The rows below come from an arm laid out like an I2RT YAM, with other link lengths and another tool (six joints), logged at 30 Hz.
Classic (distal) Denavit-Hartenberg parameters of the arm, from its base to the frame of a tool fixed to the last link. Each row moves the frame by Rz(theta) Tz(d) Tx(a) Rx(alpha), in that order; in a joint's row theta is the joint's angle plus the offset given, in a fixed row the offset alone. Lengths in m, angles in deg.
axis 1: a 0.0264, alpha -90, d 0.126, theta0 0
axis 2: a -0.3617, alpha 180, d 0, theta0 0
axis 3: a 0.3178, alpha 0, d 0, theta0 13.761
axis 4: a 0.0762, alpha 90, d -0.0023, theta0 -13.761
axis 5: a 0, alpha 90, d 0.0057, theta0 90
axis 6: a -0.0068, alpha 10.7, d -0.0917, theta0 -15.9
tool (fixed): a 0, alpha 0, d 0.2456, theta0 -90
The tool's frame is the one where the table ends.
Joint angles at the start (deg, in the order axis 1, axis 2, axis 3, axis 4, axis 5, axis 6): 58.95, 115.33, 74.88, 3.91, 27.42, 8.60
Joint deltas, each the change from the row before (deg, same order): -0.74, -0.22, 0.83, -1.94, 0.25, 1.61; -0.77, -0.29, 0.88, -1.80, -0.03, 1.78; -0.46, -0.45, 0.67, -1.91, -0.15, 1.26; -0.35, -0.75, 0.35, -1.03, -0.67, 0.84; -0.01, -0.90, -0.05, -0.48, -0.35, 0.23; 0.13, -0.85, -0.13, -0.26, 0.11, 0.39; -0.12, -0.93, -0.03, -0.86, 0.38, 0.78; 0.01, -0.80, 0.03, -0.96, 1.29, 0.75; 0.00, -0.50, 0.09, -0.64, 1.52, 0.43
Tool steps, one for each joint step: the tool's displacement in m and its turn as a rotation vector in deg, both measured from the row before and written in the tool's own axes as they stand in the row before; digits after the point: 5 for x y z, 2 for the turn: 0.00029, 0.01077, 0.00187, -1.01, -1.08, 1.43; 0.00209, 0.01104, 0.00149, -0.86, -0.82, 1.78; 0.00203, 0.00734, -0.00088, -0.37, -0.84, 1.10; 0.00523, 0.00573, -0.00319, 0.19, -0.02, 1.12; 0.00541, 0.00272, -0.00544, 0.25, 0.34, 0.46; 0.00525, 0.00232, -0.00565, -0.12, 0.45, 0.51; 0.00416, 0.00614, -0.00517, -0.63, 0.00, 0.76; 0.00340, 0.00669, -0.00491, -1.39, -0.11, 0.43; 0.00261, 0.00622, -0.00302, -1.57, -0.03, 0.12
